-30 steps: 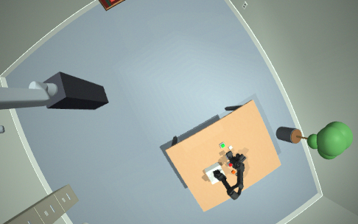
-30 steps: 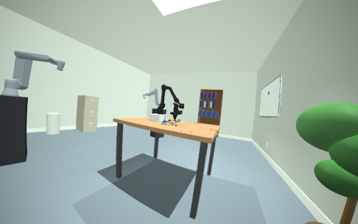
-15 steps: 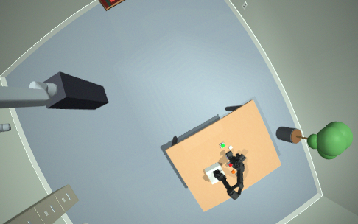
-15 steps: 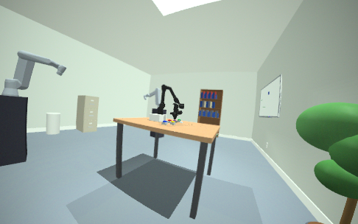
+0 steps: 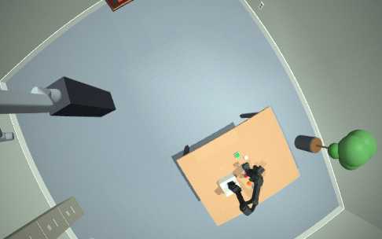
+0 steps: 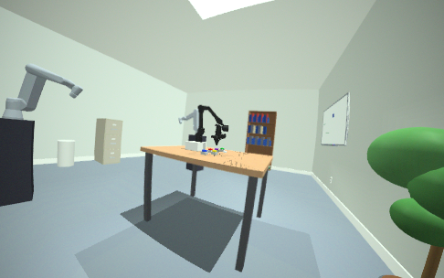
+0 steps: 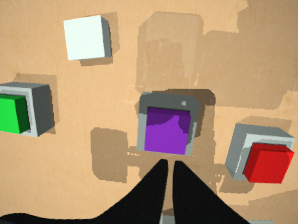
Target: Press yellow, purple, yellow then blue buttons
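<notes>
Right now the purple button is 40 mm below my gripper tip. Round my gripper tip: red button (10 mm behind, 90 mm to the right, 40 mm below); then white block (60 mm ahead, 80 mm to the left, 60 mm below); then green button (10 mm behind, 150 mm to the left, 40 mm below).
</notes>
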